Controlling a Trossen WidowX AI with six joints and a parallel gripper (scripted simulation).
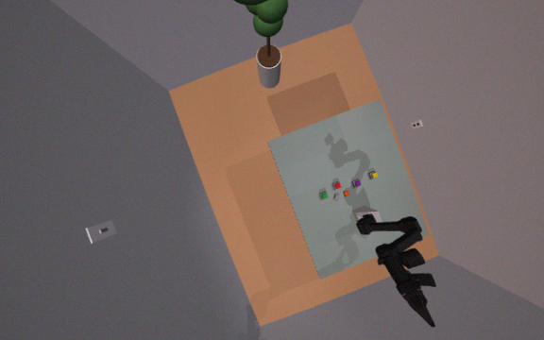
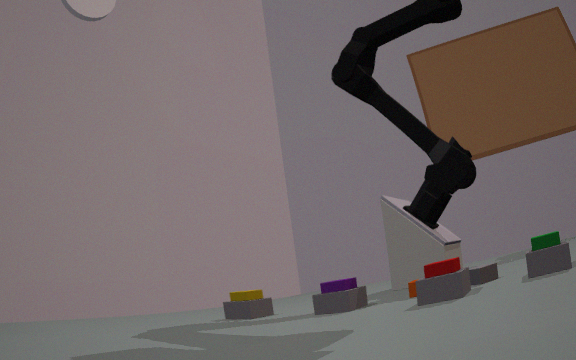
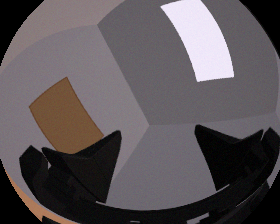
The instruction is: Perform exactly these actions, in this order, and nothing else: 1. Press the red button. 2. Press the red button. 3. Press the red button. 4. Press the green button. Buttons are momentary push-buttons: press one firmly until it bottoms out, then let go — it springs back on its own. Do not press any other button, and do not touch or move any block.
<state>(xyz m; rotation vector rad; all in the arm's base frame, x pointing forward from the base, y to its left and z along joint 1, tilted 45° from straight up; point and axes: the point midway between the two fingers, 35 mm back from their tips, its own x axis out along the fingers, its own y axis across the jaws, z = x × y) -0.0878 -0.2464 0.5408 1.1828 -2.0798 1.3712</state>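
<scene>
Right now the red button is 67 cm below my gripper tip, 33 cm ahead of it and 14 cm to the right of it. Also, from my gripper tip: small grey block 69 cm below, 25 cm ahead, 10 cm to the right; then small orange block 69 cm below, 25 cm ahead, 18 cm to the right; then green button 67 cm below, 31 cm ahead, 2 cm to the right.
</scene>
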